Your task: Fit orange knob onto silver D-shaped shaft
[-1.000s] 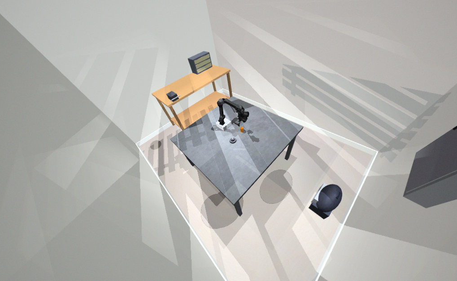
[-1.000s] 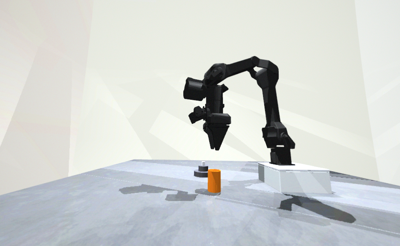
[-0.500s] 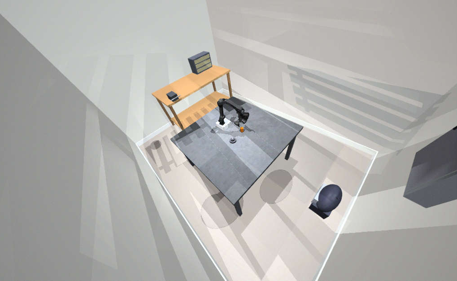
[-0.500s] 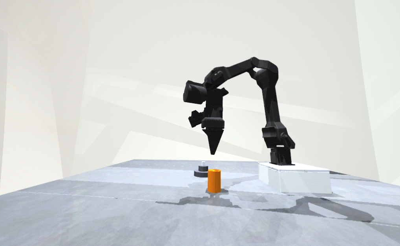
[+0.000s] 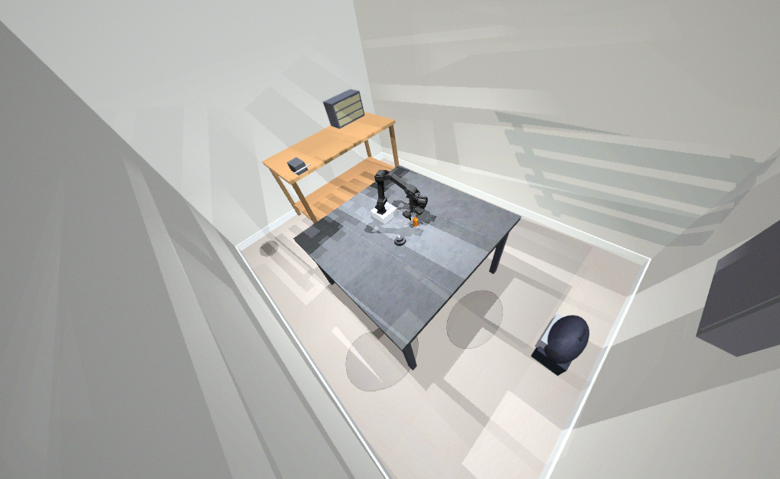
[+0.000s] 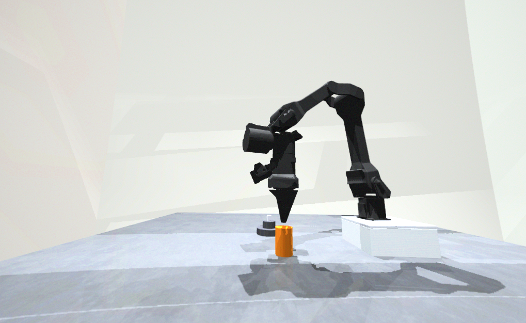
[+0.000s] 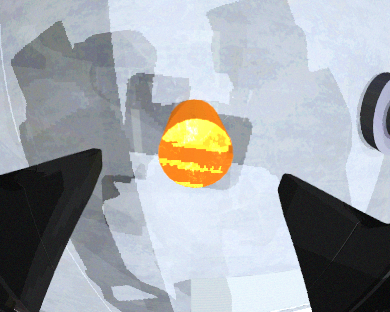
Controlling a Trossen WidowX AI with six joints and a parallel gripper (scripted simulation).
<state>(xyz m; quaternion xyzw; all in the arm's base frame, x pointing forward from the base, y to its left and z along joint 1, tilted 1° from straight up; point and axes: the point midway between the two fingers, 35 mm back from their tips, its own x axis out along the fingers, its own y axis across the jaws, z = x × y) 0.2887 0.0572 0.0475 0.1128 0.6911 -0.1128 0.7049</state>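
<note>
My gripper tip is now 3 cm above the orange knob. The rest, counted from my gripper tip: round pedestal 21 cm to the right, 5 cm below, 1 cm behind.
</note>
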